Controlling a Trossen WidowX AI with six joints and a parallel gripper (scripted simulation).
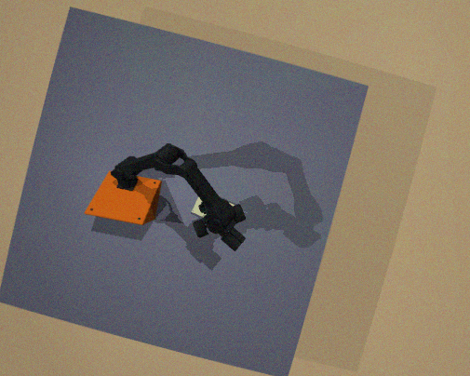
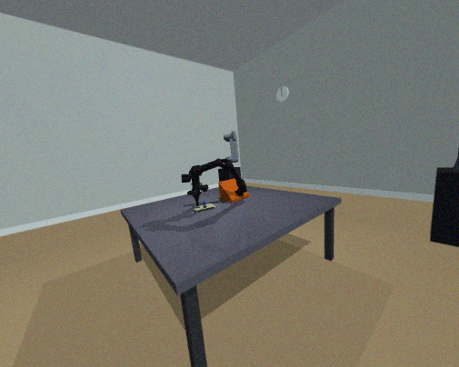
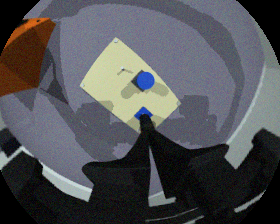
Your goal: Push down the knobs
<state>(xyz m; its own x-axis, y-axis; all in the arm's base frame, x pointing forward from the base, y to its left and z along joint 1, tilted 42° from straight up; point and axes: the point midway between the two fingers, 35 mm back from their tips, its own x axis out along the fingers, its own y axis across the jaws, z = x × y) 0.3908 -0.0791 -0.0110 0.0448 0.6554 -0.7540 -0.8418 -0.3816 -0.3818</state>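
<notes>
The black knob lies 1 cm below my gripper tip. From my gripper tip the other things lie so: blue knob (5 cm to the left, 3 cm behind, 2 cm below).
</notes>
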